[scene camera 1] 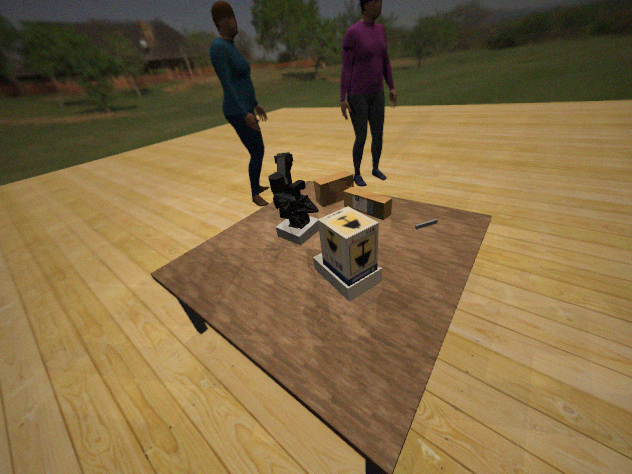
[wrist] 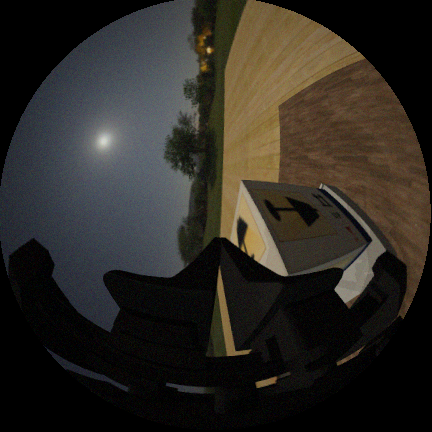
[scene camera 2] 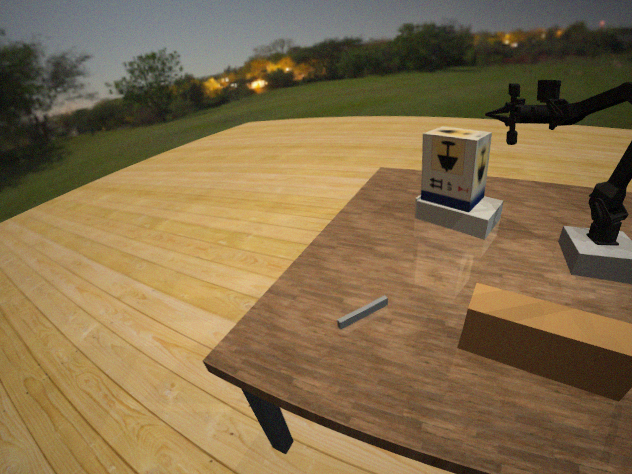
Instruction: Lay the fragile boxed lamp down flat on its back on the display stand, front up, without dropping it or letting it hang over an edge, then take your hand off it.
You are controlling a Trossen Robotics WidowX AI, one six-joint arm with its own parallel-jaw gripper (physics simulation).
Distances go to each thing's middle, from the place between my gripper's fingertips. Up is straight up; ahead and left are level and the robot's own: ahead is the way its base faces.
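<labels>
There is the stand (scene camera 2: 479, 222), and my hand is 31 cm above it. My hand is also 6 cm to the right of the stand and 7 cm short of it.
</labels>
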